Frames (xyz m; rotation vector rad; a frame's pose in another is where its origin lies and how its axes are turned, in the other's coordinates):
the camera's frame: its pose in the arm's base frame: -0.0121 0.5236 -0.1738 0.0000 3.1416 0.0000
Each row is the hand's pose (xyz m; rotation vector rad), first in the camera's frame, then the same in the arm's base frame.
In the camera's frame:
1: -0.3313 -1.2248 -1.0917 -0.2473 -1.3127 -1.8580
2: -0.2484 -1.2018 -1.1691 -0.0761 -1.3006 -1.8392
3: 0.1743 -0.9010 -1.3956 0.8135 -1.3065 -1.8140
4: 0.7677 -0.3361 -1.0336 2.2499 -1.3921 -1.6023
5: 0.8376 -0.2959 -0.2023 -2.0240 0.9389 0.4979
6: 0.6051 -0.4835 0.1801 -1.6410 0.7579 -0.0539
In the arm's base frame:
1: 0.3192 -0.7012 0.9179 -1.7705 0.9912 0.2357
2: 0.2363 -0.6782 0.9953 -1.7660 1.0291 0.0731
3: -0.1864 -0.3774 1.2218 -1.7044 0.8962 -0.7643
4: -0.7798 0.1875 0.8598 -1.2805 0.0599 -1.7980
5: -0.8497 0.2277 0.0285 -0.5076 -1.0625 -2.0632
6: -0.6172 0.0401 -0.3539 0.0613 -1.6177 -1.8659

